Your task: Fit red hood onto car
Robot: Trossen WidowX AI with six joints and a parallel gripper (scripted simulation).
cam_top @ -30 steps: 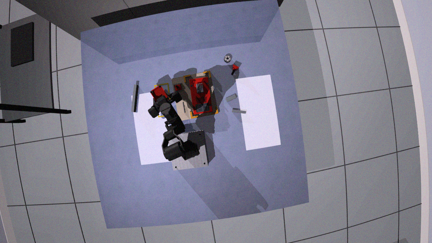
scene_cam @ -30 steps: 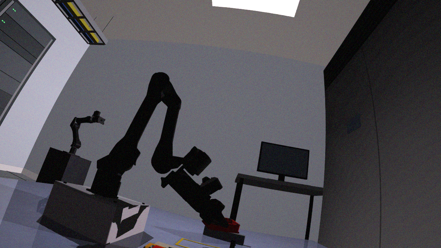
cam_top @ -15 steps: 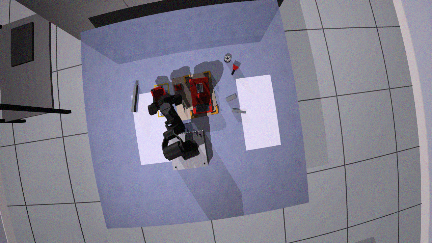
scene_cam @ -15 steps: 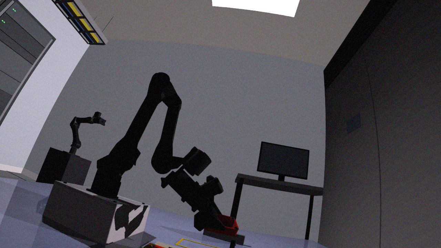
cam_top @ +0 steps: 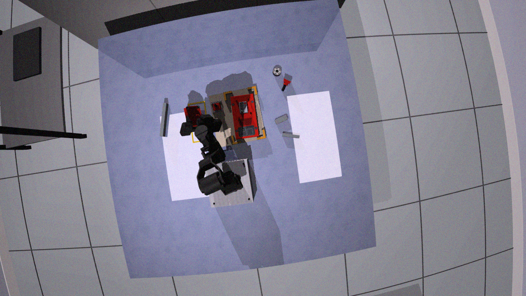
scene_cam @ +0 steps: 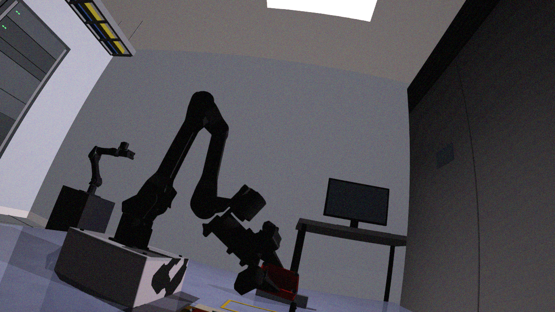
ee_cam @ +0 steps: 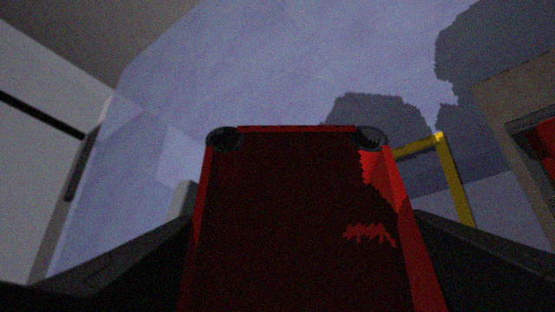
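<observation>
The red hood is 10 mm behind my gripper tip and 10 mm below it. From my gripper tip the other things lie so: wheel 160 mm ahead, 400 mm to the right, 80 mm below; engine block 10 mm ahead, 220 mm to the right, 60 mm below.
</observation>
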